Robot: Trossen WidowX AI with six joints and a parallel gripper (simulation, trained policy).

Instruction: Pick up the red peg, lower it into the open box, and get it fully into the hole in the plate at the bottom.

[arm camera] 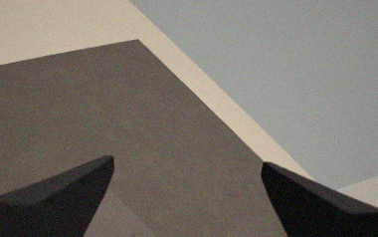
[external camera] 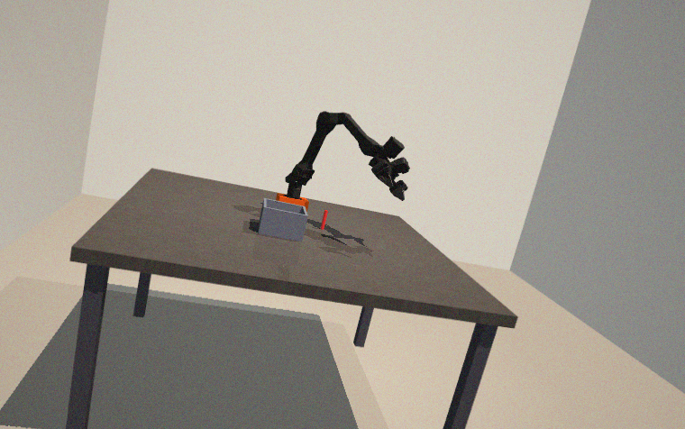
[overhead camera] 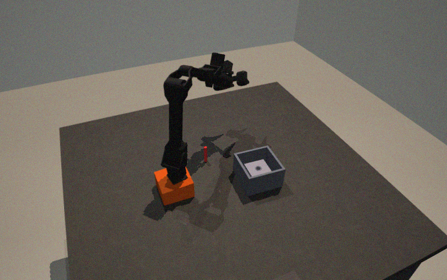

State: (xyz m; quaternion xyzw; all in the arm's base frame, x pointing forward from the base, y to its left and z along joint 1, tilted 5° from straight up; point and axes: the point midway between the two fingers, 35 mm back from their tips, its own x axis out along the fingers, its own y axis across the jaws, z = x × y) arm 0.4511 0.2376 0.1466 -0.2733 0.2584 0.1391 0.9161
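Right now my gripper tip is 28 cm past the red peg, 15 cm to the left of it and 20 cm above it. Also, from my gripper tip: grey box 15 cm behind, 36 cm to the right, 22 cm below.
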